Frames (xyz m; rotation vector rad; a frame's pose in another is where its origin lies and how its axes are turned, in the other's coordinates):
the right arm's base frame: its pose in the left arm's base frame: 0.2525 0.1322 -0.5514 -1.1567 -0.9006 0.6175
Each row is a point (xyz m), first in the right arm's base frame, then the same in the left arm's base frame.
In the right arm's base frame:
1: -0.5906 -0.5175 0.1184
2: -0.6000 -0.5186 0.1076
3: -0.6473 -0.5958 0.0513
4: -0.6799 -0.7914 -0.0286
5: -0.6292 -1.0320 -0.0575
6: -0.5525 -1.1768 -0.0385
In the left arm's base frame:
1: -0.1718 -0.4443 -0.2076
2: -0.1675 -0.4577 -0.2106
3: -0.1464 -0.5479 -0.1579
4: -0.1014 -0.6745 0.0084
5: -0.0580 -0.7220 0.2475
6: -0.0390 -0.6949 0.4091

